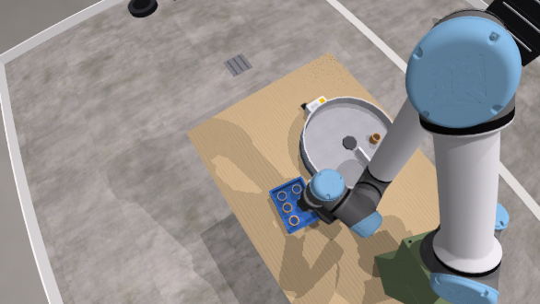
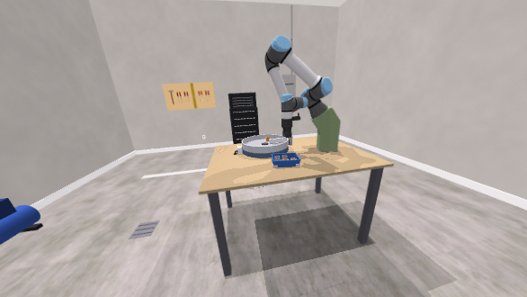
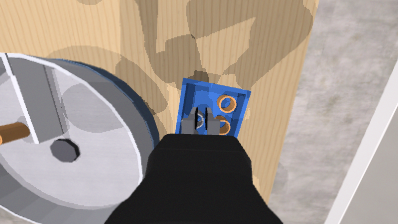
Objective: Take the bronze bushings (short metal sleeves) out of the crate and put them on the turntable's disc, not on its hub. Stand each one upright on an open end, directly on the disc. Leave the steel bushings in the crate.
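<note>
Right now my hand is 12 cm above the blue crate, 4 cm short of it and 3 cm to the right of it. Also, from my hand: grey turntable disc 30 cm to the right, 18 cm ahead, 9 cm below.
</note>
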